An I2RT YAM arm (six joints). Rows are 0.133 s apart.
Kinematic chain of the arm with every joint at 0, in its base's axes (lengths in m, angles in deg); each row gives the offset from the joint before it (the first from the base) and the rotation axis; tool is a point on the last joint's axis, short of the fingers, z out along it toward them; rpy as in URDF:
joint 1: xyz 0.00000 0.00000 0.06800 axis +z
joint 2: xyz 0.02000 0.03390 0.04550 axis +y
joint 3: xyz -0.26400 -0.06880 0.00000 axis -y
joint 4: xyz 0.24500 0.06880 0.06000 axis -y
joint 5: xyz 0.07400 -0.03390 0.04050 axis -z
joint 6: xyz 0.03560 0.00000 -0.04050 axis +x
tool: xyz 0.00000 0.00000 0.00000 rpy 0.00 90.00 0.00
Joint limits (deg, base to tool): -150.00..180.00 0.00..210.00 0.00..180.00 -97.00..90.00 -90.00..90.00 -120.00..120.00
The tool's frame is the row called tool.
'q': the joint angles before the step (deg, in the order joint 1, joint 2, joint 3, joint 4, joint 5, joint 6). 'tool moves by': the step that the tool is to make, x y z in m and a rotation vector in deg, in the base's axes. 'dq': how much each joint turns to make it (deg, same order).
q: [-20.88 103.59 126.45 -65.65 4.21 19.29]
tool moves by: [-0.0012 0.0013 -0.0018 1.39 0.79 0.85]
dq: [0.00 0.00 -0.02 -1.23 -1.32 0.15]
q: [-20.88 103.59 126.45 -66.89 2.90 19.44]
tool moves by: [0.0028 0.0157 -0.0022 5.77 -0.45 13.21]
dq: [1.27 0.00 0.00 -1.83 -12.39 -4.49]
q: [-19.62 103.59 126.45 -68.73 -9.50 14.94]
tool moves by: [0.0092 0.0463 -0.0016 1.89 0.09 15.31]
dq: [6.83 -0.01 -0.02 -1.75 -7.12 -5.09]
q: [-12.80 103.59 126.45 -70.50 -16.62 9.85]
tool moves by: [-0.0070 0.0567 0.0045 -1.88 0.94 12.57]
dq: [8.92 -1.51 -0.03 -3.39 -0.92 -4.24]
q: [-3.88 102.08 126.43 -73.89 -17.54 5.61]
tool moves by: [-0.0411 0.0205 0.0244 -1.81 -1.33 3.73]
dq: [3.48 -5.76 -0.01 -4.76 1.17 -1.40]
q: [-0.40 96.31 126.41 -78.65 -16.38 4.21]
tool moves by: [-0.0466 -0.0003 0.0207 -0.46 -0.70 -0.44]
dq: [-0.06 -6.11 -0.02 -5.39 0.59 -0.02]
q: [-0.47 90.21 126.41 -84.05 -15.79 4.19]
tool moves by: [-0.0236 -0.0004 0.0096 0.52 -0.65 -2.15]
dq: [0.01 -3.16 -0.03 -1.95 1.08 2.02]
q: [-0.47 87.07 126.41 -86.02 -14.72 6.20]
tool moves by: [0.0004 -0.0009 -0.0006 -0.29 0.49 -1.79]
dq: [-0.01 0.07 0.00 -0.15 1.43 1.13]
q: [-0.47 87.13 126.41 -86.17 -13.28 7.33]
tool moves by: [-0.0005 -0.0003 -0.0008 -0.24 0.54 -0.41]
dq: [-0.01 0.01 -0.03 -0.47 0.45 0.13]
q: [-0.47 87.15 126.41 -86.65 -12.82 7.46]
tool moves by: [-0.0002 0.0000 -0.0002 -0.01 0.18 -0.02]
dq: [0.00 0.02 0.03 -0.19 0.02 0.01]
